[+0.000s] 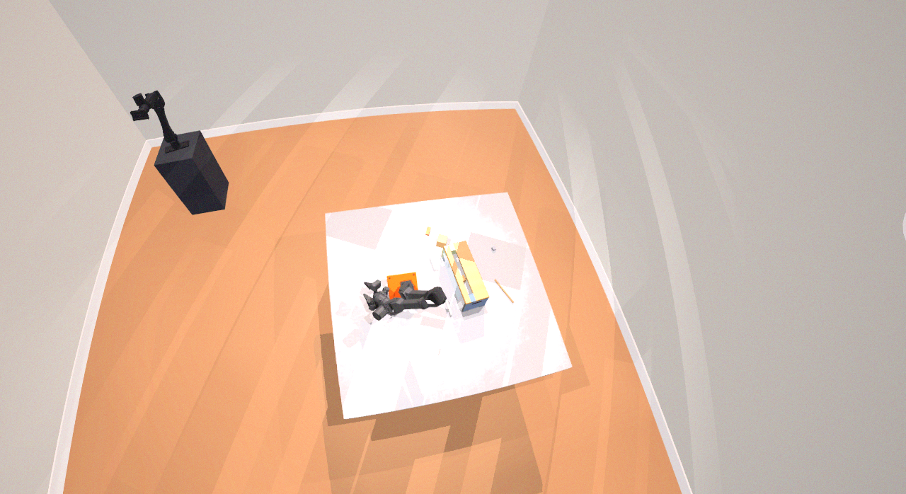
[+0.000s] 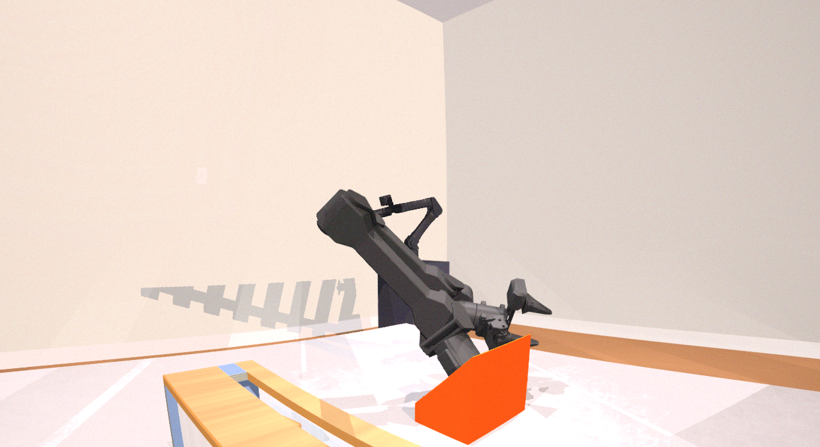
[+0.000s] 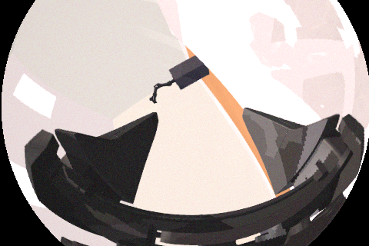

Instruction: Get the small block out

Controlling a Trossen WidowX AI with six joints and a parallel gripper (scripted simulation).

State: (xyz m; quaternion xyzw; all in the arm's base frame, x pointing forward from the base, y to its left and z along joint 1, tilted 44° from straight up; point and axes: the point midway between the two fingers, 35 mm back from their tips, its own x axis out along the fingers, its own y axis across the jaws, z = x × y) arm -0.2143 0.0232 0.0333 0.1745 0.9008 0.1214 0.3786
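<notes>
The clear-fronted box lies 55 cm ahead of my gripper tip, 6 cm below it and 1 cm to the right of it. The rest, counted from my gripper tip: tan block (56 cm ahead, 4 cm to the right, 4 cm below); thin orange stick (82 cm ahead, 13 cm to the right, 12 cm below).
</notes>
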